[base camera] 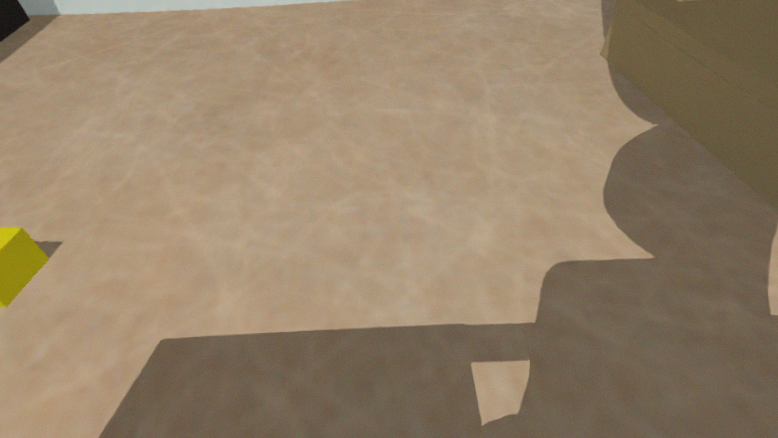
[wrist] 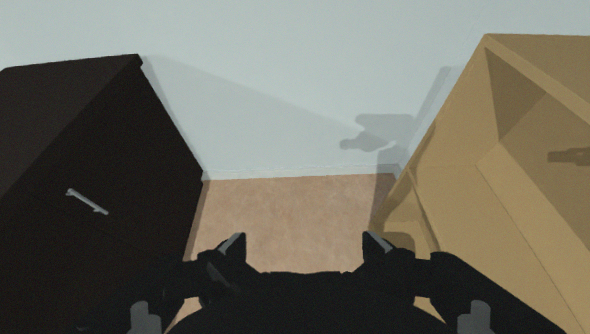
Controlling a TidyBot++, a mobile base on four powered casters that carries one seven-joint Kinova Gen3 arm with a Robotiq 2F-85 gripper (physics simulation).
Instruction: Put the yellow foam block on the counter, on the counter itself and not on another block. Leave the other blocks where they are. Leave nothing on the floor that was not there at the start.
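Frame: origin at the arm's base, x ahead, y left, z up, level; metres.
Seen in the pictures: gripper, between the fingertips: (wrist: pixel 303 245).
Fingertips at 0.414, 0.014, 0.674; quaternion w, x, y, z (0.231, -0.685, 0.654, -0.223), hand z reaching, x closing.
A point is followed by its place in that frame, as x, y, z.
The yellow foam block (base camera: pixel 20 269) @[0.415, 0.365, -0.381] lies on the floor at the left edge of the base camera view, partly cut off by the frame. It does not show in the wrist view. The dark counter (wrist: pixel 125 150) @[0.830, 0.669, 0.311] stands on the left in the wrist view, with a dark top and a silver handle on its front. My gripper (wrist: pixel 303 245) @[0.414, 0.014, 0.674] is open, with its fingers wide apart and no object between them. It points down toward the floor between the counter and the shelf. The gripper does not show in the base camera view.
A tan shelf unit (base camera: pixel 702 103) @[0.617, -0.387, -0.354] (wrist: pixel 455 115) @[0.853, -0.409, 0.455] stands on the right in both views. A pale wall (wrist: pixel 280 75) @[1.241, 0.134, 0.362] closes off the far side. A dark piece of furniture (base camera: pixel 9 20) @[1.091, 0.747, -0.378] shows at the top left corner of the base camera view. Shadows fall across the near floor.
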